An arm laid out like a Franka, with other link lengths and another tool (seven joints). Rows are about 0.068 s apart.
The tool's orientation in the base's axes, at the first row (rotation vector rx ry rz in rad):
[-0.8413 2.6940 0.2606]
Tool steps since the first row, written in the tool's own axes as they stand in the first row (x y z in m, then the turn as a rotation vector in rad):
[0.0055 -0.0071 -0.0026 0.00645 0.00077 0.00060]
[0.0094 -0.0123 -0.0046 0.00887 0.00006 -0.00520]
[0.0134 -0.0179 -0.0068 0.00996 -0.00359 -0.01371]
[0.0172 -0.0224 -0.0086 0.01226 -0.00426 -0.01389]
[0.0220 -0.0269 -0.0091 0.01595 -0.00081 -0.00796]
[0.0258 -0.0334 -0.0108 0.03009 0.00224 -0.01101]
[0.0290 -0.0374 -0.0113 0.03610 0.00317 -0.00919]
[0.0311 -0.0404 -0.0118 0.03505 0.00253 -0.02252]
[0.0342 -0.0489 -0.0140 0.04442 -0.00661 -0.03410]
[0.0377 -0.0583 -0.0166 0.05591 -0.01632 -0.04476]
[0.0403 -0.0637 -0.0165 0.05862 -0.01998 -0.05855]
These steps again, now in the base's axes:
[-0.0008 -0.0093 0.0000 -0.00534 -0.00259 -0.00270]
[-0.0013 -0.0161 0.0001 -0.00818 -0.00595 0.00185]
[-0.0017 -0.0233 0.0004 -0.00891 -0.01170 0.00916]
[-0.0025 -0.0294 0.0004 -0.01036 -0.01349 0.00849]
[-0.0037 -0.0357 -0.0012 -0.01385 -0.01108 0.00195]
[-0.0033 -0.0434 -0.0014 -0.02738 -0.01679 0.00024]
[-0.0036 -0.0485 -0.0023 -0.03218 -0.01871 -0.00344]
[-0.0037 -0.0521 -0.0028 -0.03412 -0.02215 0.00935]
[-0.0017 -0.0612 -0.0025 -0.03885 -0.03749 0.01627]
[0.0004 -0.0714 -0.0020 -0.04471 -0.05416 0.02155]
[0.0015 -0.0771 -0.0034 -0.04793 -0.06213 0.03325]

